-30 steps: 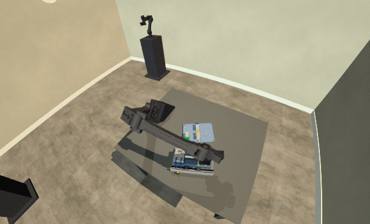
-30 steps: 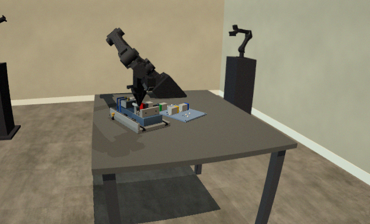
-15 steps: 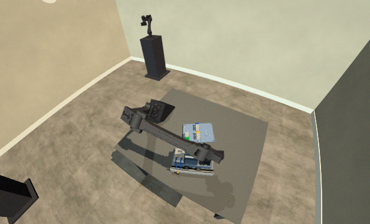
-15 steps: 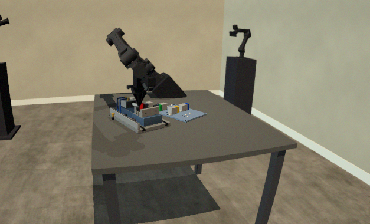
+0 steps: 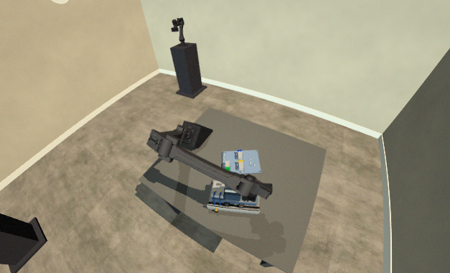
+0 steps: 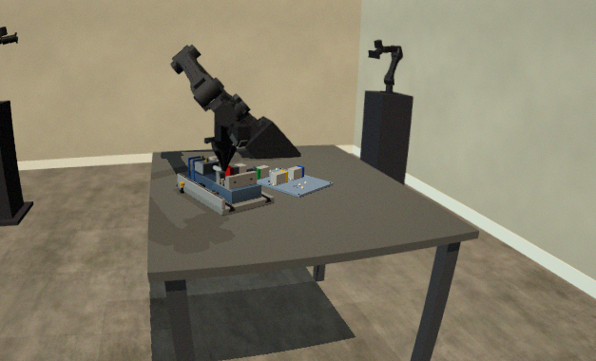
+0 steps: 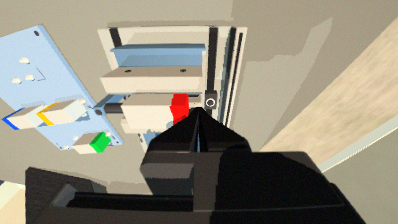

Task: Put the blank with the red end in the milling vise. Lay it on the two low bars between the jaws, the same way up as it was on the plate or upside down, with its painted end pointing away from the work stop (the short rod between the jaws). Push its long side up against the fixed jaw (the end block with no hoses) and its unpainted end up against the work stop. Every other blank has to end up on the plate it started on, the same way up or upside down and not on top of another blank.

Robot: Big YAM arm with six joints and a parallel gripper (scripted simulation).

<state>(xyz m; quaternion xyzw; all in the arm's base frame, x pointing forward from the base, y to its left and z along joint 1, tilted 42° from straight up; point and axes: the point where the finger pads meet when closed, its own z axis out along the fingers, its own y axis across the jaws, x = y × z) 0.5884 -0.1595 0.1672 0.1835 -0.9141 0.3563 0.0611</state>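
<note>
The grey bar with red end is 4 cm to the left of my hand, 2 cm below it and 2 cm behind it. Also, from my hand: fixed jaw 5 cm to the left, 4 cm below; moving jaw 5 cm behind, 4 cm below, 3 cm to the left; work stop rod 8 cm to the left, 4 cm behind, 3 cm below.
</note>
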